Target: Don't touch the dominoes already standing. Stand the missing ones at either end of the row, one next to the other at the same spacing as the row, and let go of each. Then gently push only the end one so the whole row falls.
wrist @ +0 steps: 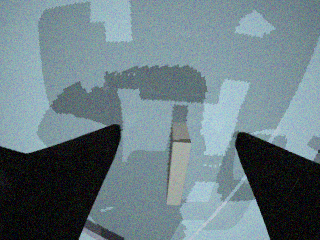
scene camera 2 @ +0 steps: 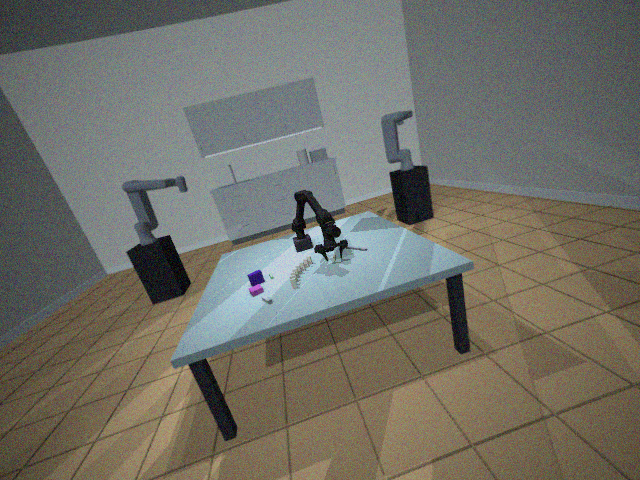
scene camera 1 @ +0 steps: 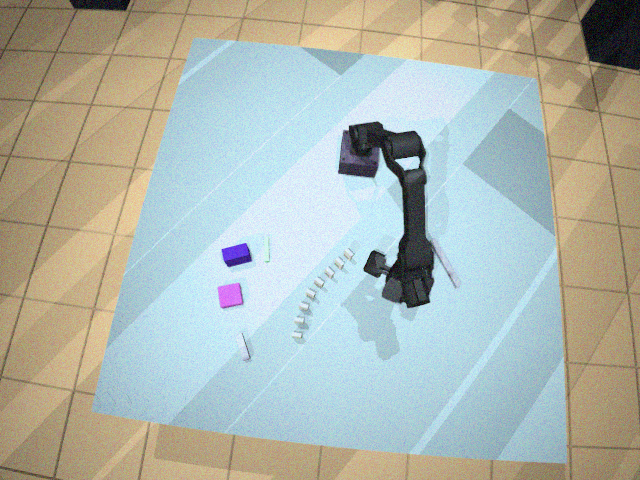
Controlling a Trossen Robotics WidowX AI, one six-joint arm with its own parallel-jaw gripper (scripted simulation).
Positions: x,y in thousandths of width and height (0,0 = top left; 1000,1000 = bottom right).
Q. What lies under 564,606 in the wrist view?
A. A cream domino.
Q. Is my gripper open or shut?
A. Open.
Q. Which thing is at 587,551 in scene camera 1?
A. My gripper.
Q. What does my gripper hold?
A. Nothing.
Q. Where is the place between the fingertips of my gripper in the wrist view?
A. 561,565
